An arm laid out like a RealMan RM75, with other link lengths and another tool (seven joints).
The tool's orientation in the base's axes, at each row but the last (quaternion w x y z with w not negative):
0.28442 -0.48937 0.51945 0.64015
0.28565 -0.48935 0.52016 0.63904
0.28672 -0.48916 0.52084 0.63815
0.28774 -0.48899 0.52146 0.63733
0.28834 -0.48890 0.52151 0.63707
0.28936 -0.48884 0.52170 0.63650
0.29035 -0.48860 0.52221 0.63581
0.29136 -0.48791 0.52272 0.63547
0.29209 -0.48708 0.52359 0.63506
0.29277 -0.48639 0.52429 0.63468
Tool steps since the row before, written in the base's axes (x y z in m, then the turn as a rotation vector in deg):
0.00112 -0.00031 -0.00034 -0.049 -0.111 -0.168
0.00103 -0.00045 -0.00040 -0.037 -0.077 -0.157
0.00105 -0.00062 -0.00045 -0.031 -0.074 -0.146
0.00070 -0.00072 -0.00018 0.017 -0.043 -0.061
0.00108 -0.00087 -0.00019 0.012 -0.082 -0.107
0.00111 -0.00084 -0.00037 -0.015 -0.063 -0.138
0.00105 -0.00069 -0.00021 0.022 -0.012 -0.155
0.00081 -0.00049 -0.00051 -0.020 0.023 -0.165
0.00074 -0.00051 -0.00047 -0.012 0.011 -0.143
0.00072 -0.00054 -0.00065 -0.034 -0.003 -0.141
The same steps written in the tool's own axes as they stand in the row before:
-0.00004 -0.00102 -0.00066 0.189 0.011 -0.085
0.00007 -0.00092 -0.00076 0.169 -0.005 -0.057
0.00013 -0.00091 -0.00092 0.156 -0.007 -0.057
0.00002 -0.00047 -0.00090 0.056 -0.026 -0.045
-0.00008 -0.00077 -0.00117 0.106 -0.028 -0.079
0.00007 -0.00087 -0.00114 0.142 -0.021 -0.052
-0.00008 -0.00081 -0.00098 0.137 -0.075 -0.015
0.00025 -0.00077 -0.00071 0.156 -0.052 0.032
0.00024 -0.00069 -0.00071 0.135 -0.047 0.017
0.00042 -0.00073 -0.00072 0.143 -0.023 0.011

